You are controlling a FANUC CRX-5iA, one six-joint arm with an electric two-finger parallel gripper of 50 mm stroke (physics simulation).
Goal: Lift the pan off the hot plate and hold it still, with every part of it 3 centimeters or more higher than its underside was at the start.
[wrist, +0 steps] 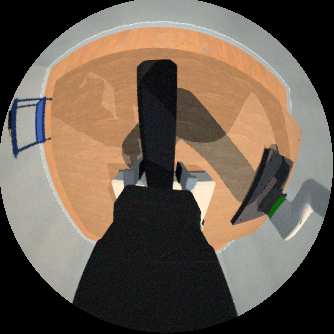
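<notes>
The pan's black handle runs up the middle of the wrist view, pointing away from the gripper housing. The round body of the pan is hidden behind the dark housing. The cream hot plate shows at both sides of the housing, with a grey edge at its far side. My gripper is open, with one finger on each side of the handle near its pan end. A gap shows between the handle and each finger pad, and nothing is gripped. Whether the pan rests flat on the hot plate cannot be seen.
The wooden table carries broad arm shadows. At the right stands the arm's dark base plate, with a green ring and a pale arm link. A blue-framed object stands beyond the table's left edge.
</notes>
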